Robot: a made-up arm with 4 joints.
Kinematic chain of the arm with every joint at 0, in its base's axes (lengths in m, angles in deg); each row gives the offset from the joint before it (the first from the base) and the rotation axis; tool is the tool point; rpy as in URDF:
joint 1: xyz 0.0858 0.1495 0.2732 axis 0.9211 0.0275 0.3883
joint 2: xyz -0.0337 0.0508 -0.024 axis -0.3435 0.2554 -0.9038
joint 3: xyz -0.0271 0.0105 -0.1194 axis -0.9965 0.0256 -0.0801
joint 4: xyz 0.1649 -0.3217 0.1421 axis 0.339 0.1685 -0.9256
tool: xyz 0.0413 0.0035 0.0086 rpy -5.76 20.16 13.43
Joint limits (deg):
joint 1: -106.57..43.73
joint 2: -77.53..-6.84
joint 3: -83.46..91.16
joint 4: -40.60..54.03
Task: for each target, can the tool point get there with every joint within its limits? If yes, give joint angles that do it. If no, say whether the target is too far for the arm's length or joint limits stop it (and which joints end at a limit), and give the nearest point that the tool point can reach.
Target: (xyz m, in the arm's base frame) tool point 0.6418 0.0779 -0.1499
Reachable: no: too far | nearest point 0.4411 0.0948 -0.0642 | short by 0.219 m
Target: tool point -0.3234 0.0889 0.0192
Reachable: no: joint limits stop it (at a limit: joint 1, joint 2, joint 3, joint 4) | nearest point 0.1422 0.3645 0.0784 | short by 0.544 m
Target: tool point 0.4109 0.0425 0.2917
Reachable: yes | joints -66.16 -66.79 -9.17 -4.53
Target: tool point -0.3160 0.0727 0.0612
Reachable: no: joint limits stop it (at a limit: joint 1, joint 2, joint 3, joint 4) | nearest point -0.0378 0.0616 0.5269 | short by 0.543 m
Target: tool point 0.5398 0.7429 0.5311
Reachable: no: too far | nearest point 0.3206 0.5455 0.3160 | short by 0.365 m
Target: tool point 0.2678 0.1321 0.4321
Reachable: yes | joints -57.94 -35.86 23.20 -32.46
